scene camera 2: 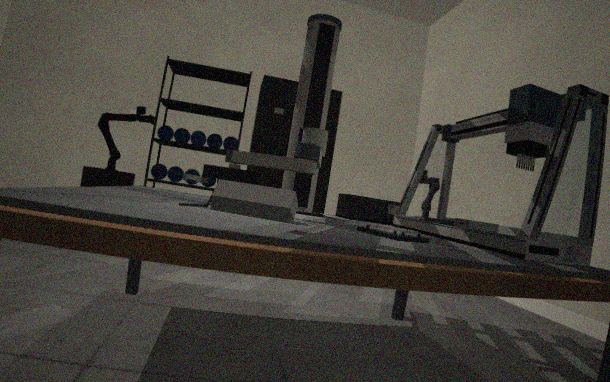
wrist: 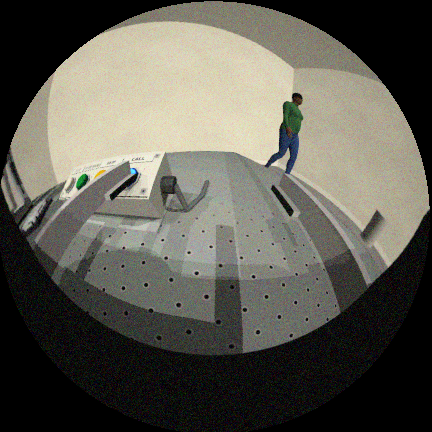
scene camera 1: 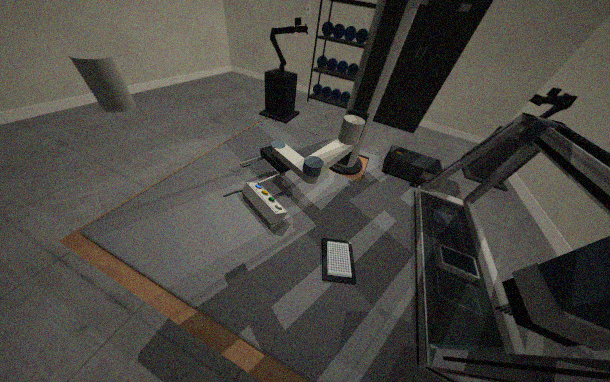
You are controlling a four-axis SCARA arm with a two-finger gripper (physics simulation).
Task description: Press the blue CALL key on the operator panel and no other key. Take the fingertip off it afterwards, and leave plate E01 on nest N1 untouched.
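Frame: origin at the arm's base, x ahead, y left, z up, level; millimetres.
Seen in the pictures: gripper, between the fingertips: (scene camera 2: 208, 180) (wrist: 202, 168) (scene camera 1: 249, 174); arm's base, origin of its link: (scene camera 1: 342, 162).
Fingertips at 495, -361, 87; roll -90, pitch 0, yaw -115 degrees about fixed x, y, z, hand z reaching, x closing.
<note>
Offsets run from my fingertips to a thing's top centre, as dx, dy, dz. "pt": to the spot under its first point.
The operator panel {+88, +138, +9} (scene camera 1: 263, 206) (scene camera 2: 252, 200) (wrist: 140, 207) stands on the table with its keys in a row. The blue CALL key {+40, +77, -3} (scene camera 1: 258, 186) (wrist: 133, 171) is at the end by the cable; its visible part looks bright blue. My gripper (scene camera 1: 249, 173) (wrist: 202, 168) is open and empty. In the wrist view its left fingertip overlaps the blue key and hides part of it; contact cannot be told for certain. The yellow key {+57, +124, +0} (scene camera 1: 264, 192) (wrist: 100, 173) and green key {+77, +170, +0} (scene camera 1: 271, 199) (wrist: 82, 181) are beside it. Plate E01 {+166, +516, -48} (scene camera 1: 339, 259) lies on nest N1 {+166, +516, -53} (scene camera 1: 340, 280).
A cable {pt +34, +9, -64} (wrist: 185, 206) leaves the panel's end beside the blue key. A gantry machine (scene camera 1: 422, 300) (scene camera 2: 557, 155) stands at the right. A black box {pt -549, +735, +40} (scene camera 1: 411, 162) is near the arm's base. A person in green (wrist: 292, 120) is in the background of the wrist view.
</note>
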